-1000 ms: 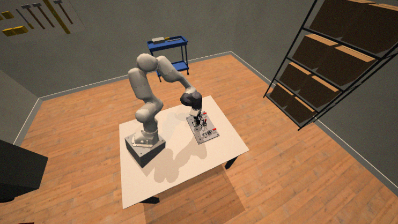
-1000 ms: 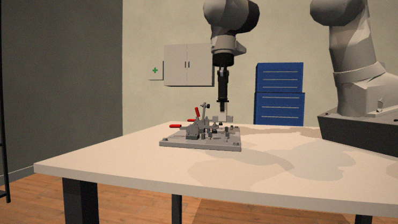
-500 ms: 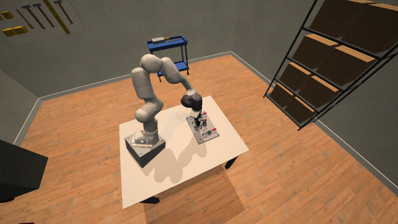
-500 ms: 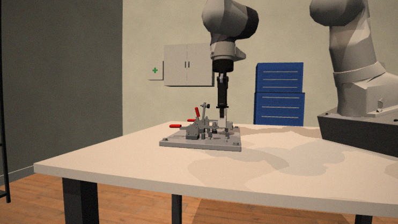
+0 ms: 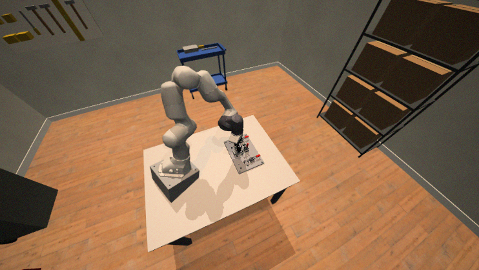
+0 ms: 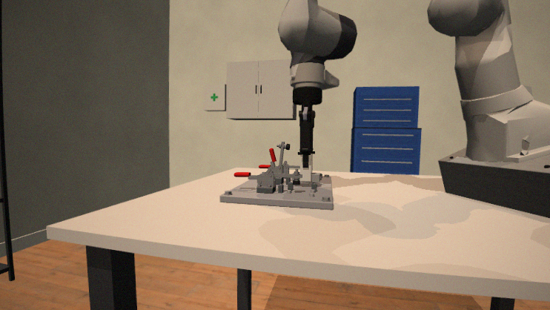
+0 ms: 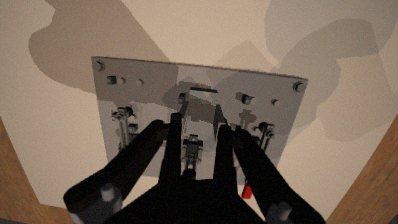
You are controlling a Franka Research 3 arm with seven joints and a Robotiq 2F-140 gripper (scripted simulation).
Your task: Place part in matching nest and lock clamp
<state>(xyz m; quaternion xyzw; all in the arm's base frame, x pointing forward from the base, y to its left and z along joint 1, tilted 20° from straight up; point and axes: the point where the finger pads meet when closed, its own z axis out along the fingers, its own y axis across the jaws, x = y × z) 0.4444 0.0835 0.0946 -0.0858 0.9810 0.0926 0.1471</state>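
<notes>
The grey block part lies 30 mm below my hand. From my hand the other things lie so: grey fixture plate: 60 mm below, 50 mm ahead.
</notes>
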